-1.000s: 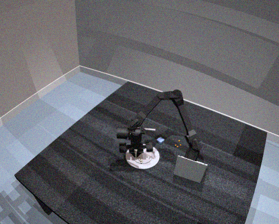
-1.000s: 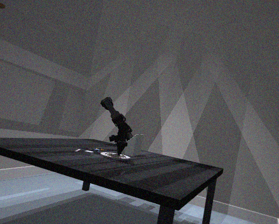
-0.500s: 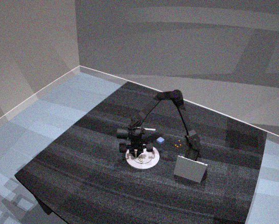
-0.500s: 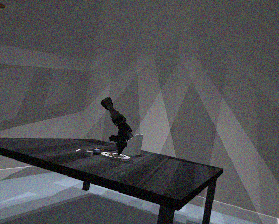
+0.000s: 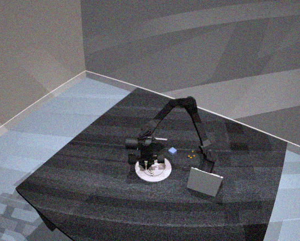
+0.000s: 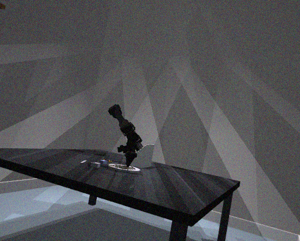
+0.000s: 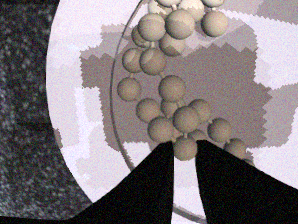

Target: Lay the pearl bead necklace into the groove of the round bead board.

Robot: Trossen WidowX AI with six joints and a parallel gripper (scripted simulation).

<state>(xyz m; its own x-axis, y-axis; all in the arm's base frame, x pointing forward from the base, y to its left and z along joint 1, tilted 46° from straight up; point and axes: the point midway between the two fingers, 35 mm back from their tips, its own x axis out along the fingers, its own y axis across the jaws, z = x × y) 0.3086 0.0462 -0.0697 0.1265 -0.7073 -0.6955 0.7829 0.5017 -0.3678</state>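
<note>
My gripper tip is 2 cm past the round white bead board, 4 cm to the left of it and 1 cm above it. Also, from my gripper tip: small white block 14 cm ahead, 13 cm to the right, 1 cm below; then small blue cube 5 cm behind, 21 cm to the right, 1 cm below; then thin white stick 9 cm ahead, 26 cm to the right, 2 cm below.
</note>
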